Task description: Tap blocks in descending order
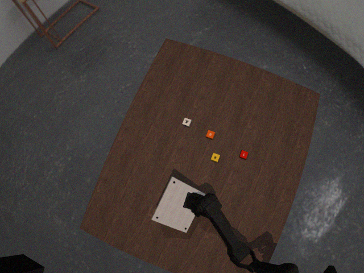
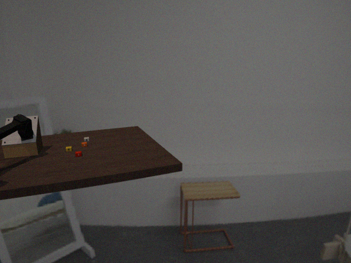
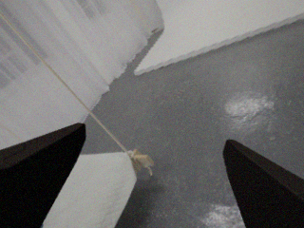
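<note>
Now: the yellow block 430 mm ahead of my gripper tip, 630 mm to the left of it and 290 mm below it. Round my gripper tip: orange block (520 mm ahead, 680 mm to the left, 290 mm below); then white block (550 mm ahead, 800 mm to the left, 290 mm below); then red block (480 mm ahead, 510 mm to the left, 290 mm below).
</note>
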